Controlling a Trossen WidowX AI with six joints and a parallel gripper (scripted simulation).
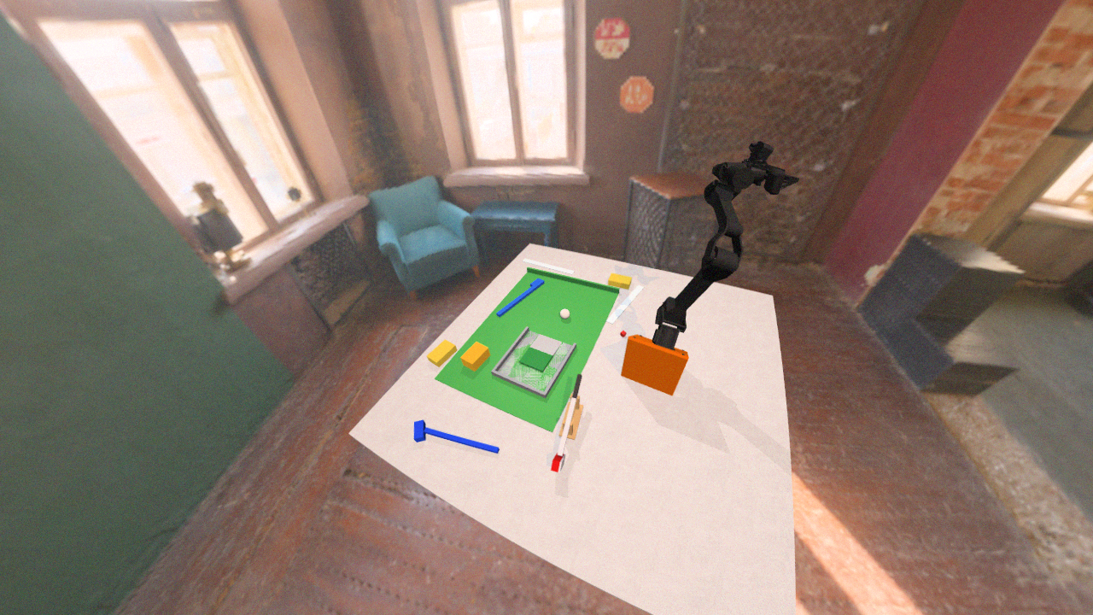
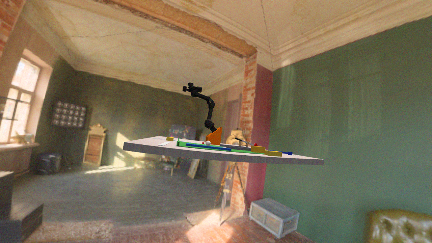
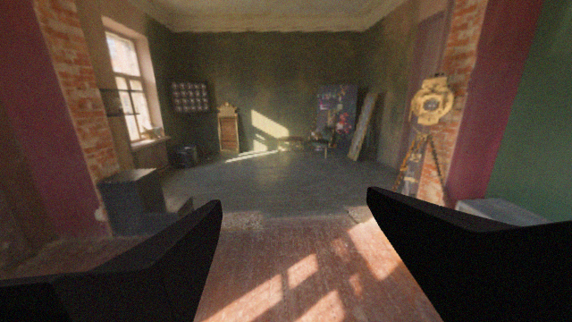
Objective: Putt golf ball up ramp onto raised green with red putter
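My gripper tip is 61 cm above the small red ball, 42 cm short of it and 17 cm to the right of it. Round my gripper tip: white golf ball (67 cm ahead, 59 cm below, 14 cm to the left); blue putter (84 cm ahead, 77 cm to the left, 60 cm below).
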